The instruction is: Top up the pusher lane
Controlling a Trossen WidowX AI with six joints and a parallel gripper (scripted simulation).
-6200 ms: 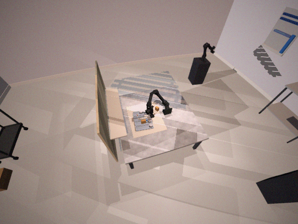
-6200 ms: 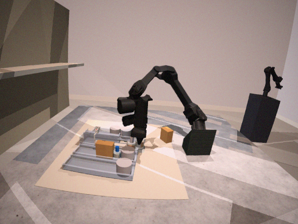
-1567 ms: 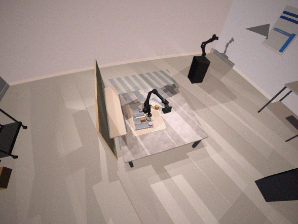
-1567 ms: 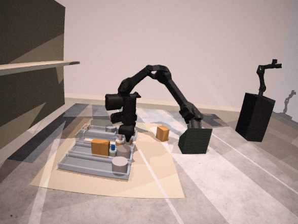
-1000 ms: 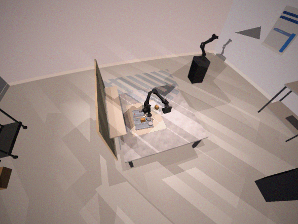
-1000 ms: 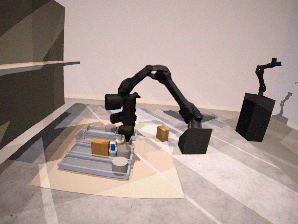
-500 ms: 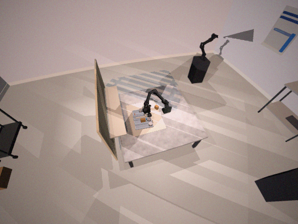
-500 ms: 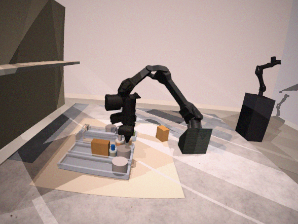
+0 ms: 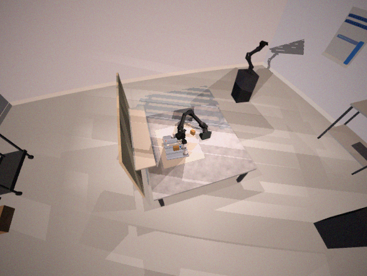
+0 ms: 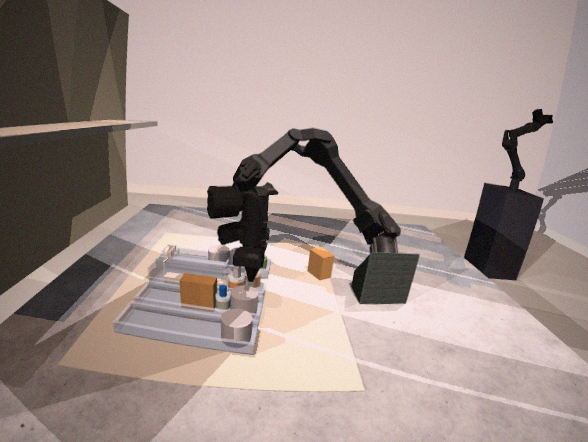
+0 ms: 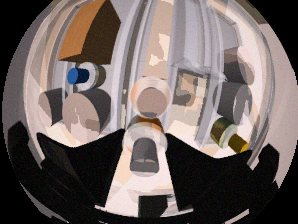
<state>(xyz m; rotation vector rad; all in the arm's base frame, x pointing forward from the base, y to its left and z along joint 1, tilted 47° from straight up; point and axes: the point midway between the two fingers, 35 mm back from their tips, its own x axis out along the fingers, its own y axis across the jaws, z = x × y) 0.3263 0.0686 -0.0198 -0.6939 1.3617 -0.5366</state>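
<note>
The orange box lies 110 mm ahead of my gripper tip, 80 mm to the left of it and 10 mm below it.
</note>
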